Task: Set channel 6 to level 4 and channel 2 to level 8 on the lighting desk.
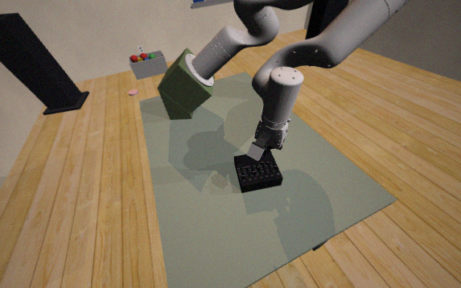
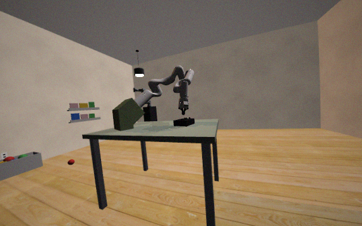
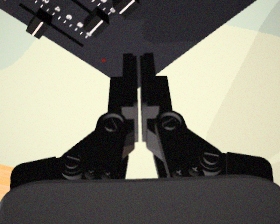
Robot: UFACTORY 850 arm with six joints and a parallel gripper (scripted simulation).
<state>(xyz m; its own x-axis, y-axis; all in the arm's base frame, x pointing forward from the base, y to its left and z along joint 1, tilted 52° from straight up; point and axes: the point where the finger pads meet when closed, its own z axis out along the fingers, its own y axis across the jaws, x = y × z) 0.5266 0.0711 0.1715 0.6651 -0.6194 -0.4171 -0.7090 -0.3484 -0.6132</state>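
The channel 5 cap lies 2 cm ahead of my hand, 2 cm to the right of it and 5 cm below it. Round my hand: channel 3 cap (5 cm ahead, 7 cm to the right, 5 cm below); fader cap (5 cm ahead, 2 cm to the left, 5 cm below); channel 4 cap (4 cm ahead, 4 cm to the right, 5 cm below).
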